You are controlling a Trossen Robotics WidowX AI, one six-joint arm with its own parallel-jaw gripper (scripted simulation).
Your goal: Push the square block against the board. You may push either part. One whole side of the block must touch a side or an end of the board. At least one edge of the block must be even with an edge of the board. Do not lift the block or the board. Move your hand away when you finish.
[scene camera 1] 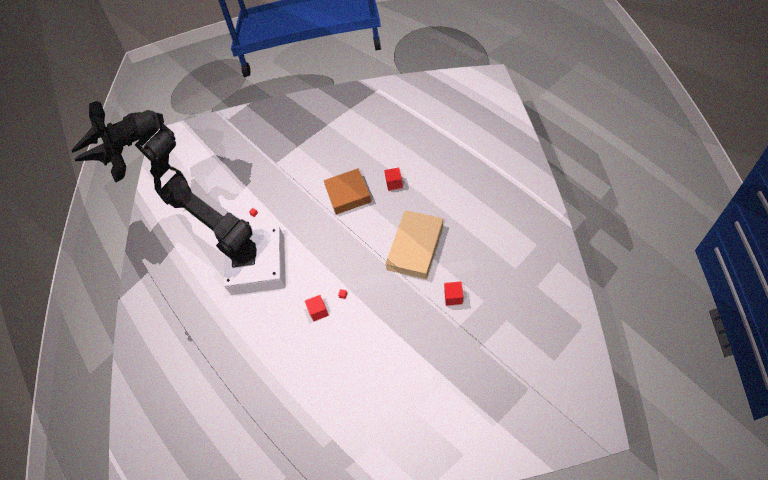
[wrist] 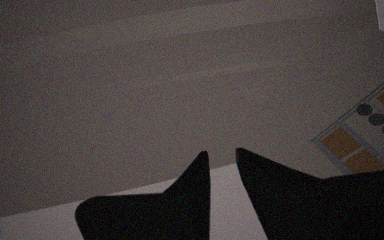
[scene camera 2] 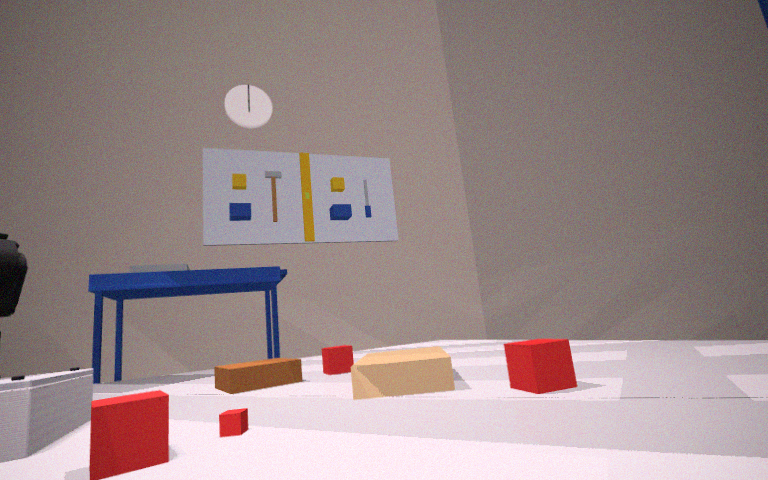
Labels:
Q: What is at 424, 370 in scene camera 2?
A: A tan board.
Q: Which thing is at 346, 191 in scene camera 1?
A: A square block.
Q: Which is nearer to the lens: the square block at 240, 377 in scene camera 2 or the red cube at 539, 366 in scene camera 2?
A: The red cube.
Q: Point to a red cube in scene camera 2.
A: At 336, 360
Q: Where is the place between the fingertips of my gripper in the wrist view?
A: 221, 156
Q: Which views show my gripper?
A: Scene camera 1 and the wrist view only.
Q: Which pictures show the square block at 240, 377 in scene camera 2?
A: Scene camera 1 and scene camera 2 only.

